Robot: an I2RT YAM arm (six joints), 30 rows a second.
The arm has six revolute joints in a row. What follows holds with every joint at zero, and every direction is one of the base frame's.
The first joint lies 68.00 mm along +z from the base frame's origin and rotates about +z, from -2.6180 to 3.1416 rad.
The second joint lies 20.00 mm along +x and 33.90 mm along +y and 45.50 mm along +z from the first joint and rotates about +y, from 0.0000 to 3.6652 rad.
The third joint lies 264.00 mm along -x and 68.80 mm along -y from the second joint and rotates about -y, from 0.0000 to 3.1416 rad.
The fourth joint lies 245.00 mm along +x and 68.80 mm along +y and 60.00 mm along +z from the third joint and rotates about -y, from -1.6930 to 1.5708 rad.
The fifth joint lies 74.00 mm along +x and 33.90 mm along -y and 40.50 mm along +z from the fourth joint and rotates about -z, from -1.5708 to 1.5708 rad.
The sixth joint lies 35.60 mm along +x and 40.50 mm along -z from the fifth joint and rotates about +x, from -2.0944 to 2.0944 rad.
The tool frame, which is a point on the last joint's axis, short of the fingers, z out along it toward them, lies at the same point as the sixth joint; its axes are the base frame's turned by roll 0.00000, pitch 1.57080 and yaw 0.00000 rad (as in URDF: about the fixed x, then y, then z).
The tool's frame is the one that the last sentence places.
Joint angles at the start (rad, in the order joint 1, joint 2, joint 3, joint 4, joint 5, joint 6): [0.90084 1.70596 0.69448 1.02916 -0.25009 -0.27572]
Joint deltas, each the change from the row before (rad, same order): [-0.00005 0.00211 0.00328 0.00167 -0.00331 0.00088]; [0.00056 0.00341 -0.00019 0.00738 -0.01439 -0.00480]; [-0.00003 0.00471 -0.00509 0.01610 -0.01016 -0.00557]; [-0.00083 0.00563 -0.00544 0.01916 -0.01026 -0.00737]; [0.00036 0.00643 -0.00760 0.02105 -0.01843 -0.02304]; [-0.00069 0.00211 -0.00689 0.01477 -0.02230 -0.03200]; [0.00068 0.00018 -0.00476 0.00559 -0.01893 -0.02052]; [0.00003 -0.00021 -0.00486 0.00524 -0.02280 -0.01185]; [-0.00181 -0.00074 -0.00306 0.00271 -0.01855 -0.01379]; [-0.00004 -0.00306 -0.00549 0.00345 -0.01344 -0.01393]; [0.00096 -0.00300 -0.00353 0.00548 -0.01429 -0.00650]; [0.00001 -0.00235 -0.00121 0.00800 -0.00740 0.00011]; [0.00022 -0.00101 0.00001 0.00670 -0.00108 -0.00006]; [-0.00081 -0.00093 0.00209 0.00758 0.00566 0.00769]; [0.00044 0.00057 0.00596 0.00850 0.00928 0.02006]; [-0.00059 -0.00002 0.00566 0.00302 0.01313 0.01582]
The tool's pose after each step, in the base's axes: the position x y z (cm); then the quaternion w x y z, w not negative. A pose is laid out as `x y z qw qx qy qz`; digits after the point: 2 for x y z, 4 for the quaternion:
20.76 27.65 20.16 0.6469 -0.4601 0.5276 0.3023
20.72 27.70 20.13 0.6467 -0.4648 0.5218 0.3057
20.65 27.67 20.00 0.6482 -0.4679 0.5161 0.3075
20.61 27.62 19.87 0.6507 -0.4711 0.5095 0.3085
20.48 27.58 19.67 0.6538 -0.4807 0.4971 0.3071
20.35 27.51 19.57 0.6574 -0.4932 0.4820 0.3036
20.22 27.48 19.49 0.6578 -0.5030 0.4717 0.3030
20.08 27.43 19.41 0.6564 -0.5114 0.4625 0.3062
20.03 27.36 19.38 0.6561 -0.5186 0.4544 0.3068
19.91 27.28 19.36 0.6565 -0.5249 0.4468 0.3064
19.78 27.24 19.42 0.6569 -0.5291 0.4393 0.3090
19.72 27.21 19.54 0.6589 -0.5294 0.4344 0.3114
19.70 27.20 19.64 0.6613 -0.5285 0.4315 0.3118
19.76 27.20 19.81 0.6647 -0.5236 0.4318 0.3124
19.84 27.28 20.05 0.6676 -0.5148 0.4348 0.3166
19.96 27.33 20.24 0.6702 -0.5064 0.4397 0.3179

